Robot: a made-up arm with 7 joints. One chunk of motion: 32 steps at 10 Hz.
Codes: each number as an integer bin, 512 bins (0 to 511) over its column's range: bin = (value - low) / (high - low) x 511, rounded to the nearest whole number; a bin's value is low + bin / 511 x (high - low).
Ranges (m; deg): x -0.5..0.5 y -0.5..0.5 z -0.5..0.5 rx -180..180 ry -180..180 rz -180..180
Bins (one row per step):
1: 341 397 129 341 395 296
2: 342 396 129 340 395 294
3: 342 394 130 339 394 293
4: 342 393 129 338 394 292
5: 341 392 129 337 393 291
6: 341 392 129 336 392 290
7: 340 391 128 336 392 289
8: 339 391 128 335 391 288
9: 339 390 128 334 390 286
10: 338 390 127 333 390 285
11: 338 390 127 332 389 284
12: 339 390 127 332 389 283
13: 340 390 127 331 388 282
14: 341 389 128 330 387 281
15: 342 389 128 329 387 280
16: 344 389 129 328 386 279
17: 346 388 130 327 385 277
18: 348 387 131 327 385 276
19: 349 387 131 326 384 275
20: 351 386 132 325 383 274
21: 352 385 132 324 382 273
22: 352 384 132 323 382 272
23: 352 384 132 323 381 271
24: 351 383 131 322 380 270
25: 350 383 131 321 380 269
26: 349 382 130 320 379 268
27: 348 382 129 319 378 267
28: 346 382 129 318 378 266
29: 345 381 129 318 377 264
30: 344 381 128 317 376 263
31: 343 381 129 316 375 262
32: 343 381 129 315 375 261
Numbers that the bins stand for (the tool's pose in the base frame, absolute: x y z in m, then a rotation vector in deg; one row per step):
1: 0.1673 0.2769 -0.2476 60.23 98.28 28.53
2: 0.1693 0.2750 -0.2476 59.53 98.28 27.12
3: 0.1693 0.2710 -0.2456 58.83 97.57 26.42
4: 0.1693 0.2691 -0.2476 58.12 97.57 25.71
5: 0.1673 0.2671 -0.2476 57.42 96.87 25.01
6: 0.1673 0.2671 -0.2476 56.71 96.16 24.31
7: 0.1654 0.2652 -0.2495 56.71 96.16 23.60
8: 0.1634 0.2652 -0.2495 56.01 95.46 22.90
9: 0.1634 0.2632 -0.2495 55.30 94.76 21.49
10: 0.1614 0.2632 -0.2515 54.60 94.76 20.78
11: 0.1614 0.2632 -0.2515 53.89 94.05 20.08
12: 0.1634 0.2632 -0.2515 53.89 94.05 19.37
13: 0.1654 0.2632 -0.2515 53.19 93.35 18.67
14: 0.1673 0.2613 -0.2495 52.49 92.64 17.96
15: 0.1693 0.2613 -0.2495 51.78 92.64 17.26
16: 0.1732 0.2613 -0.2476 51.08 91.94 16.56
17: 0.1771 0.2593 -0.2456 50.37 91.23 15.15
18: 0.1810 0.2573 -0.2436 50.37 91.23 14.44
19: 0.1830 0.2573 -0.2436 49.67 90.53 13.74
20: 0.1869 0.2554 -0.2417 48.96 89.82 13.03
21: 0.1888 0.2534 -0.2417 48.26 89.12 12.33
22: 0.1888 0.2515 -0.2417 47.55 89.12 11.62
23: 0.1888 0.2515 -0.2417 47.55 88.41 10.92
24: 0.1869 0.2495 -0.2436 46.85 87.71 10.22
25: 0.1849 0.2495 -0.2436 46.14 87.71 9.51
26: 0.1830 0.2476 -0.2456 45.44 87.01 8.81
27: 0.1810 0.2476 -0.2476 44.74 86.30 8.10
28: 0.1771 0.2476 -0.2476 44.03 86.30 7.40
29: 0.1751 0.2456 -0.2476 44.03 85.60 5.99
30: 0.1732 0.2456 -0.2495 43.33 84.89 5.28
31: 0.1712 0.2456 -0.2476 42.62 84.19 4.58
32: 0.1712 0.2456 -0.2476 41.92 84.19 3.87

